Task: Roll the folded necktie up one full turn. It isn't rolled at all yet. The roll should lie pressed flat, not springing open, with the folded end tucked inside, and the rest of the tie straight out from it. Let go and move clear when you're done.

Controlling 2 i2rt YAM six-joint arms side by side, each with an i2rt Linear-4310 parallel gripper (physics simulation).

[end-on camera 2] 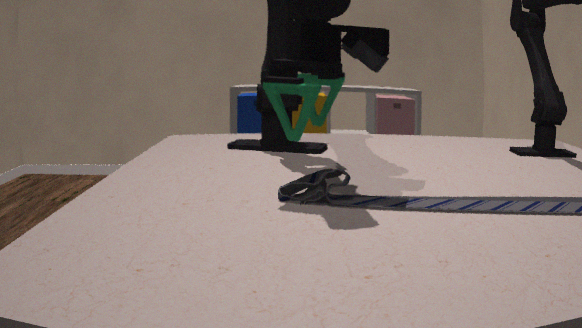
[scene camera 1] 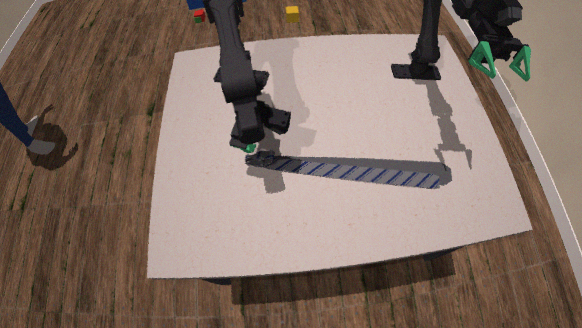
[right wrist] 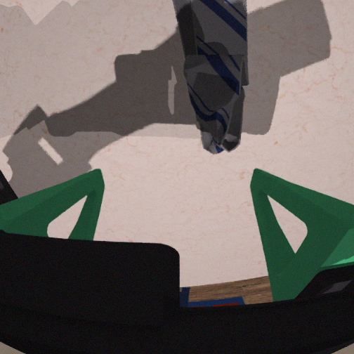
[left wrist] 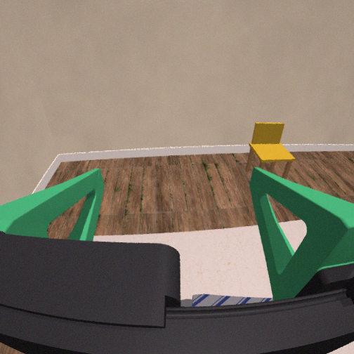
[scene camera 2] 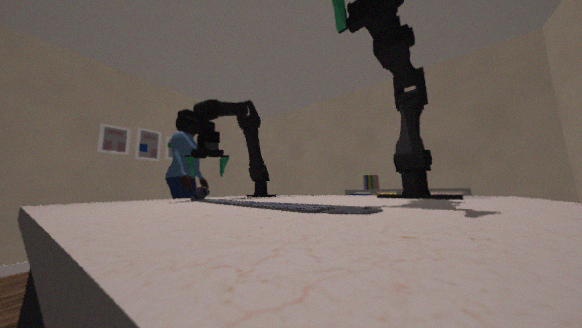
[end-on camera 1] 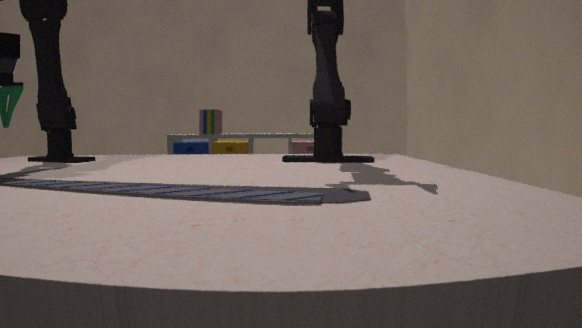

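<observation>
The grey necktie with blue stripes (scene camera 1: 370,174) (scene camera 2: 300,207) (end-on camera 1: 200,192) (end-on camera 2: 480,205) (left wrist: 230,300) (right wrist: 220,30) lies straight and flat on the table. Its left end in scene camera 1 is a loose, crumpled bundle (scene camera 1: 262,158) (end-on camera 2: 315,187) (right wrist: 215,95), raised, with open loops showing in end-on camera 2. My right gripper (scene camera 2: 207,175) (end-on camera 2: 306,132) (right wrist: 176,176) is open and empty, above the table just behind the bundle, touching nothing. In scene camera 1 it is mostly hidden by its arm. My left gripper (scene camera 1: 510,77) (left wrist: 176,176) is open and empty, high up beyond the table's right side.
The pale table top (scene camera 1: 320,230) (scene camera 2: 350,260) (end-on camera 1: 250,240) (end-on camera 2: 200,250) carries both arm bases. A yellow block (scene camera 1: 292,14) and a red and green block (scene camera 1: 199,16) are on the floor behind. A person stands left of the table. A yellow chair (left wrist: 272,151) stands near the wall.
</observation>
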